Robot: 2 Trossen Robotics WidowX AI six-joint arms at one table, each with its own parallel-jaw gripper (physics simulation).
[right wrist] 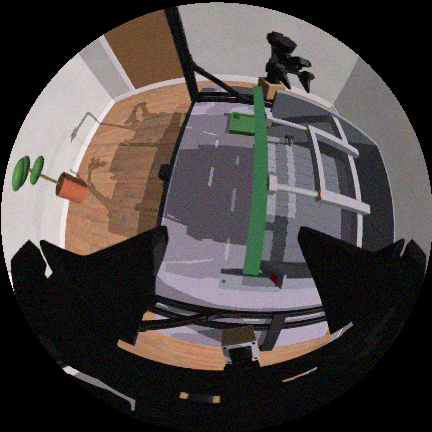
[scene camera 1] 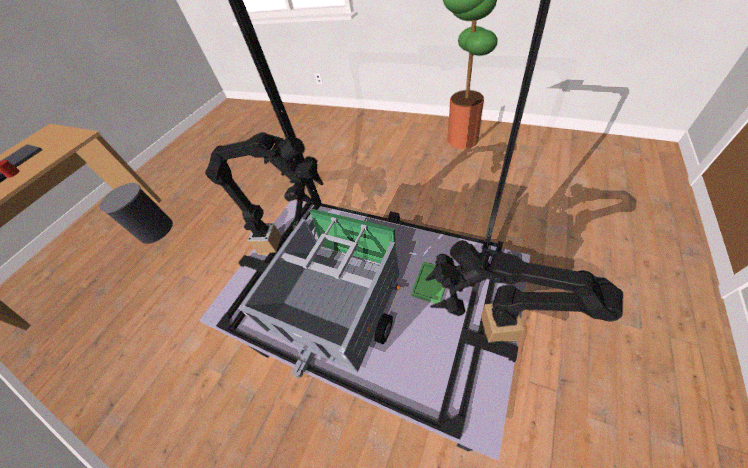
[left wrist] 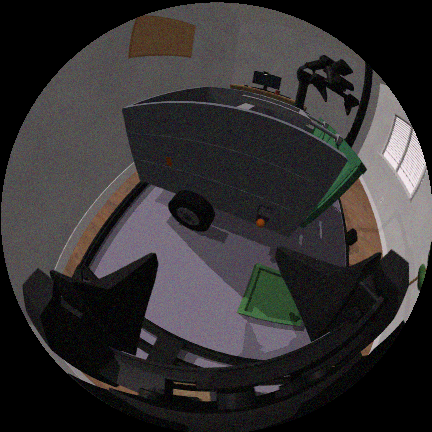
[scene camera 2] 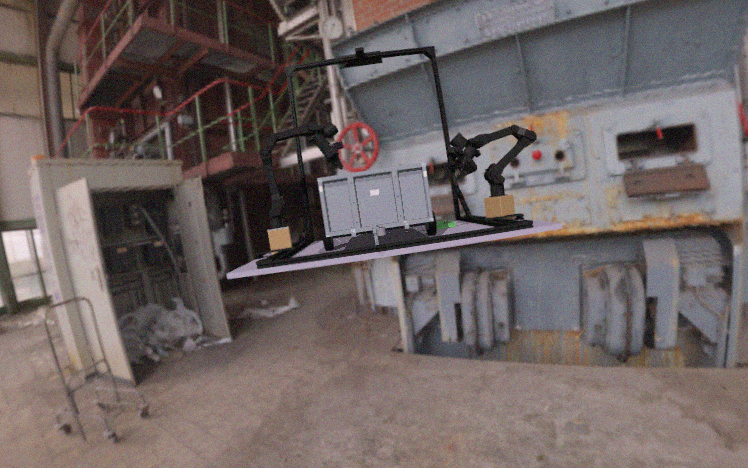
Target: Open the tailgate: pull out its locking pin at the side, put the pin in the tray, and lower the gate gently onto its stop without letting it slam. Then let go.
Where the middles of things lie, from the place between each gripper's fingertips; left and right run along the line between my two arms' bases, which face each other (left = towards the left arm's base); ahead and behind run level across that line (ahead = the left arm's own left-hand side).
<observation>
I see my left gripper 21 cm above the green tray (scene camera 1: pixel 432 291), 15 cm past it and 4 cm to the left of it.
I see my right gripper 20 mm short of the green tray, 440 mm to the right of it and 350 mm above it.
</observation>
